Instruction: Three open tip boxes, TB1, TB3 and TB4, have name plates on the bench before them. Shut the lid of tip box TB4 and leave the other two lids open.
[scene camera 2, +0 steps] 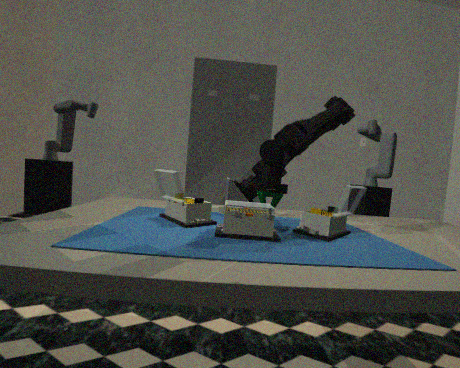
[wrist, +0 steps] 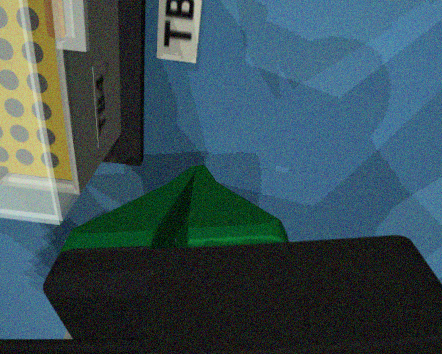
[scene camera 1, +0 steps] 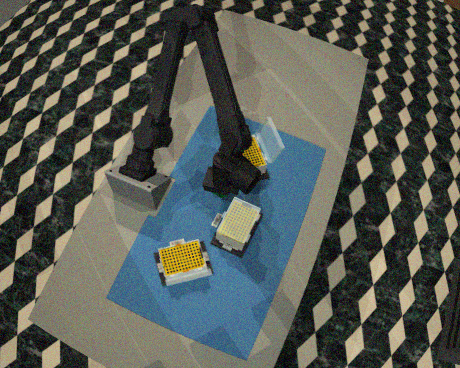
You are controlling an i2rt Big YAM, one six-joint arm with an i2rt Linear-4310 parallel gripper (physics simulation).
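Frame: origin at the arm's base, x ahead, y left, z up, level; centimetres.
Seen in the pictures: gripper, fingertip midpoint: (wrist: pixel 199 178) (scene camera 1: pixel 221 196); arm's base, link origin: (scene camera 2: pixel 242 194) (scene camera 1: pixel 137 173).
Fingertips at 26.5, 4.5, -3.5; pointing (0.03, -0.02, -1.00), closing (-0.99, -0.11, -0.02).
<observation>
Pixels of each thing's top centre, then the offset from my fingertips to it, as dx, dy, dz. Level surfaces: height alone.
- Tip box TB4, top centre: (scene camera 2: pixel 248 203) (scene camera 1: pixel 235 217) +6.7, -7.1, +4.5
- third box, top centre: (scene camera 1: pixel 180 253) (scene camera 2: pixel 191 198) -3.7, -22.6, +3.3
- blue mat, surface height: dz -3.3
- pale bench, surface height: dz -3.6
Tip box TB4 (scene camera 1: pixel 239 222) (scene camera 2: pixel 249 222) (wrist: pixel 102 100) stands in the middle of the three, its clear lid (scene camera 1: pixel 240 217) (scene camera 2: pixel 249 205) down over the yellow rack. Its name plate (scene camera 1: pixel 217 220) (wrist: pixel 179 32) lies before it, partly cut off in the wrist view. One other box (scene camera 1: pixel 255 151) (scene camera 2: pixel 322 223) has its lid (scene camera 1: pixel 270 140) (scene camera 2: pixel 353 199) standing open; the third box (scene camera 1: pixel 182 258) (scene camera 2: pixel 188 211) has its lid (scene camera 2: pixel 169 183) open too. Which is TB1 or TB3 cannot be read. My gripper (scene camera 2: pixel 273 204) (wrist: pixel 199 178) is shut and empty, beside TB4 on the side of the first open box.
The boxes stand on a blue mat (scene camera 1: pixel 210 330) (scene camera 2: pixel 125 240) (wrist: pixel 310 125) on a pale bench (scene camera 1: pixel 320 90) (scene camera 2: pixel 35 260). My arm's grey mount (scene camera 1: pixel 134 192) stands at the bench edge. Two grey arms (scene camera 2: pixel 66 125) (scene camera 2: pixel 386 155) on dark stands show in the background.
</observation>
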